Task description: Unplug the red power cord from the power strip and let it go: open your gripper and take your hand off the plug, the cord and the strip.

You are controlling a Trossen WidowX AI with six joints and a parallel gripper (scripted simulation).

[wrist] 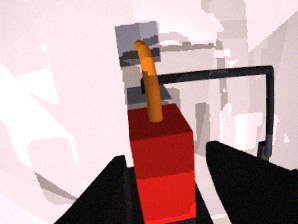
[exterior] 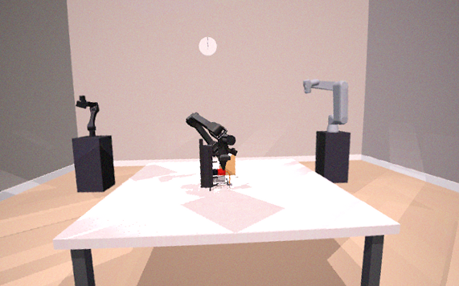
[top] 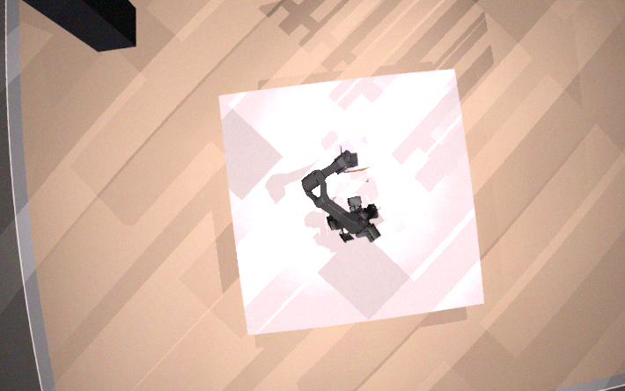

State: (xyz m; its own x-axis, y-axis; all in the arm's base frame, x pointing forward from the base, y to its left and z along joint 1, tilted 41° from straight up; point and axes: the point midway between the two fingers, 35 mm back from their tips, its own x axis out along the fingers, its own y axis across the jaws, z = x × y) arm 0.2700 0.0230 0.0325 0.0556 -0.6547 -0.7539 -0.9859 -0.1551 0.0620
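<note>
Right now my gripper tip is 3 cm to the left of the red plug, 1 cm short of it and 1 cm above it. Also, from my gripper tip: black power strip: 10 cm to the right, 3 cm above, 2 cm ahead.
</note>
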